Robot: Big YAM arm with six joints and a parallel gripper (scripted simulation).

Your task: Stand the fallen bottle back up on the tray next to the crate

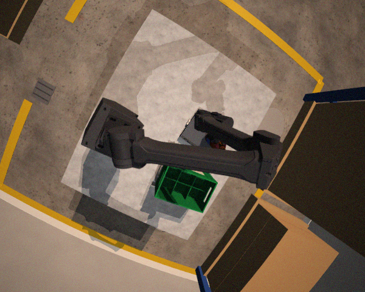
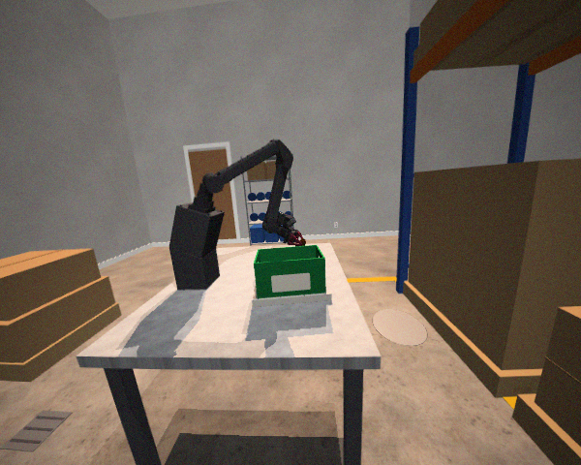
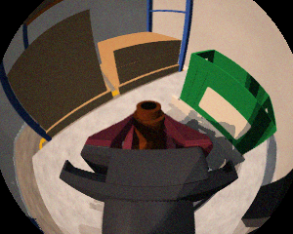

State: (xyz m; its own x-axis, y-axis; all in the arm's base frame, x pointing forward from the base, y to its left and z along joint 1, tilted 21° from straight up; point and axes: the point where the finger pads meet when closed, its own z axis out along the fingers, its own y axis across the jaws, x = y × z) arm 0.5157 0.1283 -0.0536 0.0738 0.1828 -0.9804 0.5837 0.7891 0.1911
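Now: hand 20 mm past the brown bottle, 10 mm to the right of it and 50 mm above it. The rest, counted from my hand: green crate 70 mm behind, 270 mm to the right, 60 mm below; then grey tray 60 mm behind, 30 mm to the left, 130 mm below.
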